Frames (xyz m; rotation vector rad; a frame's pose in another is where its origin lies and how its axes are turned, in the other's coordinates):
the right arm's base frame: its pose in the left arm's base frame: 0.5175 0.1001 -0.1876 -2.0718 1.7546 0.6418
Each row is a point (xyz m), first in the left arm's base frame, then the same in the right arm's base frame.
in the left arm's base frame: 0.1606 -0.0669 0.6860
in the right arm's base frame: -0.3873 0.4017 -0.7792
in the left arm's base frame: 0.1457 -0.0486 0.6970
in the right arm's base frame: -0.4104 0.4135 -0.7768
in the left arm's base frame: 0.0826 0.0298 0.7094
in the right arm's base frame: -0.4902 0.4624 -0.7379
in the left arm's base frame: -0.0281 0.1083 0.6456
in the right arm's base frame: -0.5345 0.5564 -0.6298
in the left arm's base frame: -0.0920 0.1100 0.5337
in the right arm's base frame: -0.4830 0.6163 -0.5280
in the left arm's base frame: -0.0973 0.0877 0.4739
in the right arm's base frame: -0.4325 0.6239 -0.4894
